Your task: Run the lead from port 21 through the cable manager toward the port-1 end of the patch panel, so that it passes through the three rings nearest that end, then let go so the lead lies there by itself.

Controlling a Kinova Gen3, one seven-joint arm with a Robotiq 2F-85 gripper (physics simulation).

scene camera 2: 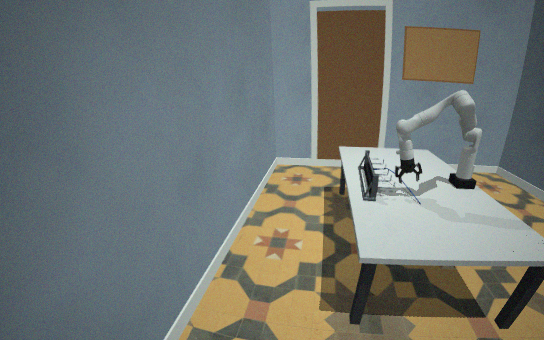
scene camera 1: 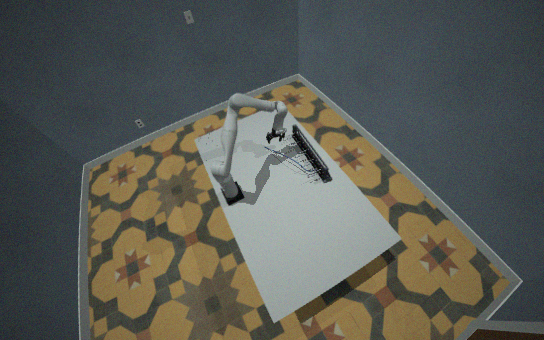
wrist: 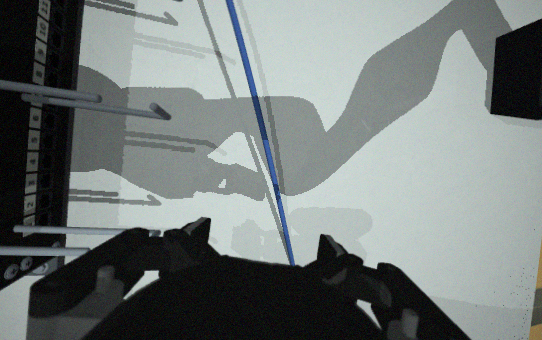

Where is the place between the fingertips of my gripper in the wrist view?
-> At 264,238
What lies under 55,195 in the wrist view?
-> A patch panel.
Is my gripper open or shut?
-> Open.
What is my gripper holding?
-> Nothing.
